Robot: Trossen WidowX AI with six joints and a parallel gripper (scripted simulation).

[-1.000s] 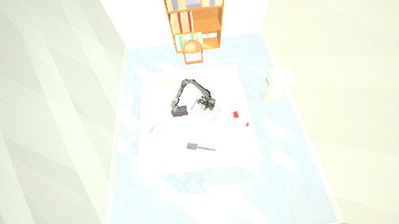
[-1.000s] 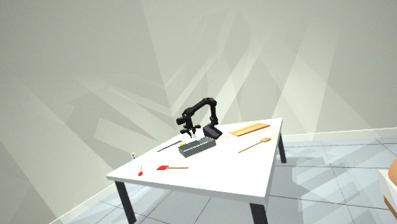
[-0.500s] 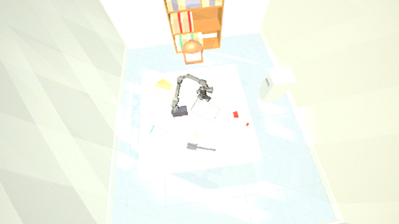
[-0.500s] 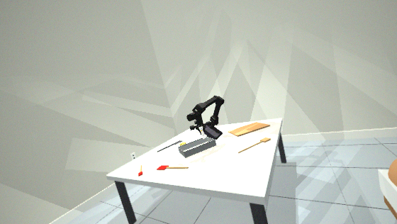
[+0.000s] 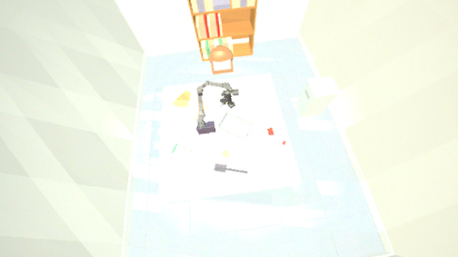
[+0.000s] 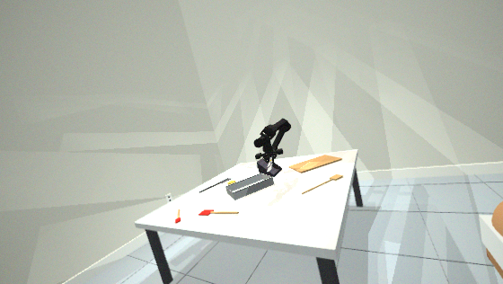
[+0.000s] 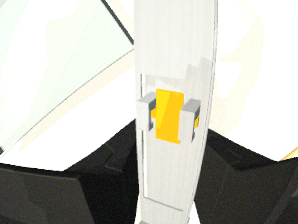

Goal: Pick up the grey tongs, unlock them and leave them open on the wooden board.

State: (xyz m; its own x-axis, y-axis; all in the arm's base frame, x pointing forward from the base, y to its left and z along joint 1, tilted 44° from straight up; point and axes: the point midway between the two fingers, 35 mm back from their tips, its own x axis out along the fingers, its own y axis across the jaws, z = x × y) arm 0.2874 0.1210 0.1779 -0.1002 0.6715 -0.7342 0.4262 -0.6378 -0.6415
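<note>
Right now the yellow lock piece is 40 mm above my gripper tip, 20 mm behind it and 10 mm to the right of it. Also, from my gripper tip: wooden board: 430 mm behind, 130 mm to the left, 130 mm below; red spatula: 400 mm ahead, 210 mm to the right, 140 mm below; grey roasting tin: 190 mm to the right, 110 mm below, 60 mm ahead.
</note>
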